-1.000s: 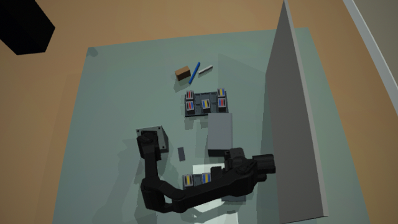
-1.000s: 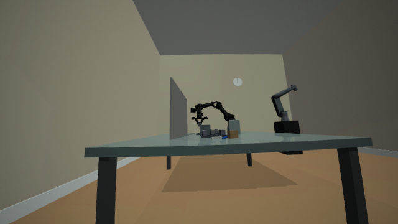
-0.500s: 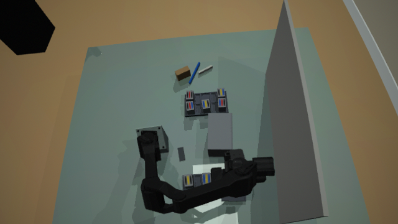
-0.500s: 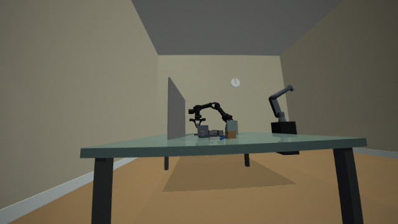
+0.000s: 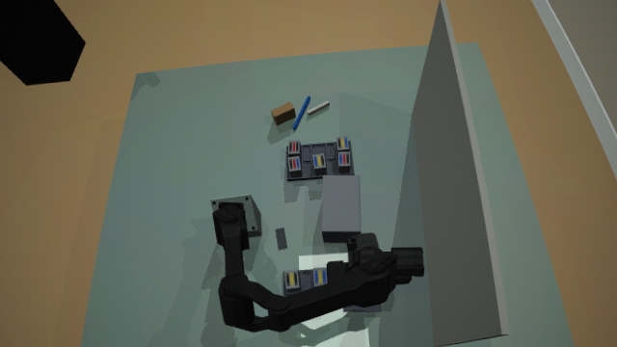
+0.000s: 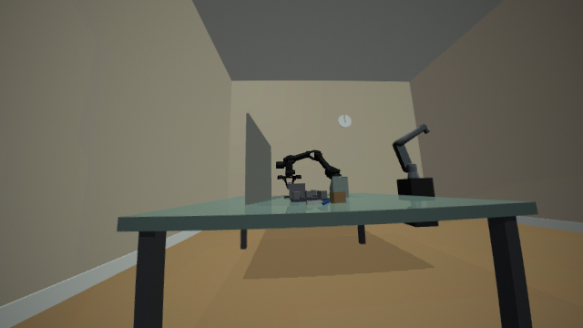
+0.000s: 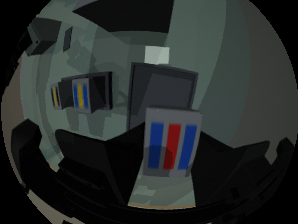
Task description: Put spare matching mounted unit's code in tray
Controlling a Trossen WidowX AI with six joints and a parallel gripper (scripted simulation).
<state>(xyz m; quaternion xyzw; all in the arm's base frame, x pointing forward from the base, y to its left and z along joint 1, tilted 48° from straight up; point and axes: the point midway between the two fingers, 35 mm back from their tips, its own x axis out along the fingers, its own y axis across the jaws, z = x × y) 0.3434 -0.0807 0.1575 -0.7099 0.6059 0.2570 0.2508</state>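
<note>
My gripper tip is 1 cm past the dark tray and 7 cm above it. Round my gripper tip: tall grey panel 18 cm ahead, 19 cm to the left, 15 cm above; then grey mounted unit 6 cm behind, 21 cm to the left, 2 cm below; then spare 3 cm above.
</note>
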